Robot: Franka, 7 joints.
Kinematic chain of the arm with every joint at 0, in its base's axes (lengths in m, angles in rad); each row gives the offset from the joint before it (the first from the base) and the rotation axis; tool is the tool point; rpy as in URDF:
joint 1: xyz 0 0 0.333 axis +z
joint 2: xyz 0 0 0 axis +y
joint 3: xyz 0 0 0.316 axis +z
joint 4: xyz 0.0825 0 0 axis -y
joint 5: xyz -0.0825 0 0.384 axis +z
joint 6: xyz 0 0 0 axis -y
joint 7: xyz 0.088 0 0 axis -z
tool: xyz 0 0 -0.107 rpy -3.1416 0 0
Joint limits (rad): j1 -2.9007..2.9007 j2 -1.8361..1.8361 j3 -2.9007..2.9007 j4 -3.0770..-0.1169 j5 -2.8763..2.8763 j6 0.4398..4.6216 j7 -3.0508..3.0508
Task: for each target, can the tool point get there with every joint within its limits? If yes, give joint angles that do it. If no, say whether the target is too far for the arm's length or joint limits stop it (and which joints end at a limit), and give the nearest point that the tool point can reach.
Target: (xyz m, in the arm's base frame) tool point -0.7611 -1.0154 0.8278
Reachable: no: too far | nearest point -0.4794 -0.6396 0.6447 | short by 0.504 m
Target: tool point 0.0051 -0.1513 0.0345
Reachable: yes | joints -0.7665 1.1275 0.0426 -2.6003 2.0683 3.8028 1.4298
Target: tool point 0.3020 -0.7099 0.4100
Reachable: yes | joints -0.4355 1.2006 -1.2321 -1.1602 -0.8798 2.0326 -2.5877
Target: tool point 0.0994 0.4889 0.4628
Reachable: yes | joints -0.5330 0.1653 1.9927 -1.9992 -0.2585 1.5825 -2.1620
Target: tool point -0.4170 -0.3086 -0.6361
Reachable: no: too far | nearest point -0.3474 -0.2571 -0.3395 | short by 0.309 m
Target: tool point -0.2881 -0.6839 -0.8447
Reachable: no: too far | nearest point -0.1949 -0.4627 -0.3136 | short by 0.583 m
